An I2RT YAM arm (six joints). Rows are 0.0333 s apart.
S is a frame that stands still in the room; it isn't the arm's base.
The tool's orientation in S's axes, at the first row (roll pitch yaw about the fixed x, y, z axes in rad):
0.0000, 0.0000, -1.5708
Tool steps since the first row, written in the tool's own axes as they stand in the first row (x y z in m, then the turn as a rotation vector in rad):
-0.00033, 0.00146, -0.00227, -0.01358, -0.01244, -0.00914
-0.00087, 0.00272, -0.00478, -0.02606, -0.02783, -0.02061
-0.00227, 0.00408, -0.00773, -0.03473, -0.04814, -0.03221
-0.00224, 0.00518, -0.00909, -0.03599, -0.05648, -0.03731
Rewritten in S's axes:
0.00146, 0.00033, -0.00227, -0.01244, 0.01358, -0.00914
0.00272, 0.00087, -0.00478, -0.02783, 0.02606, -0.02061
0.00408, 0.00227, -0.00773, -0.04814, 0.03473, -0.03221
0.00518, 0.00224, -0.00909, -0.05648, 0.03599, -0.03731

